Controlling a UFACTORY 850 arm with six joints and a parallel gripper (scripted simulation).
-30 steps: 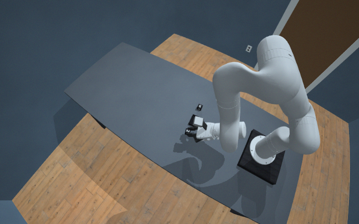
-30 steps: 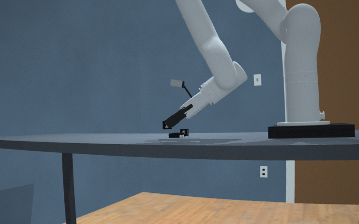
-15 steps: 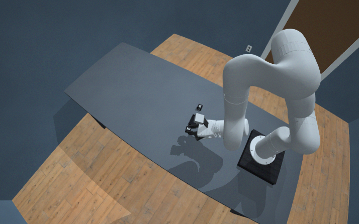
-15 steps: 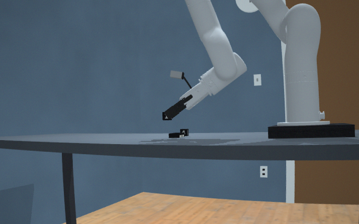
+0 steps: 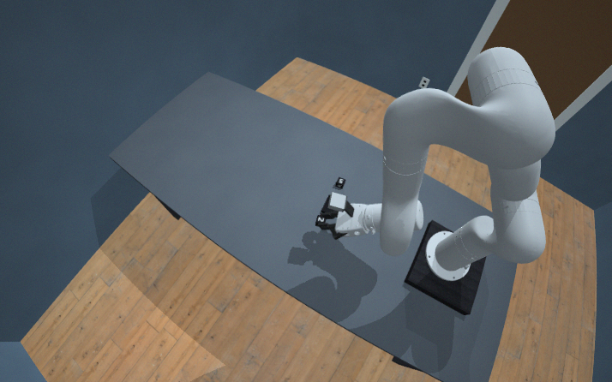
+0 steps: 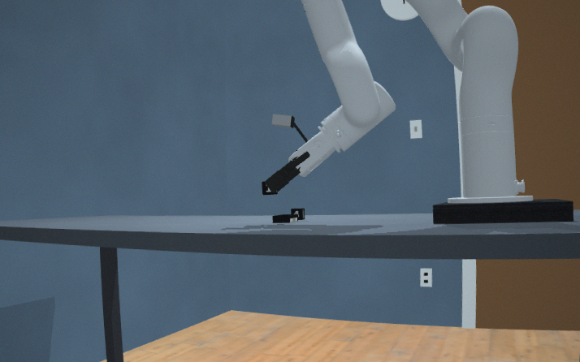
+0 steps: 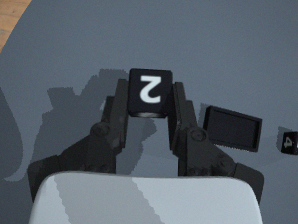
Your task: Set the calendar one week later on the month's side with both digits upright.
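Now: the calendar cube 10 mm ahead of my hand, 10 mm to the left of it and 10 mm below it. Also, from my hand: black tray: 50 mm ahead, 90 mm to the right, 90 mm below.
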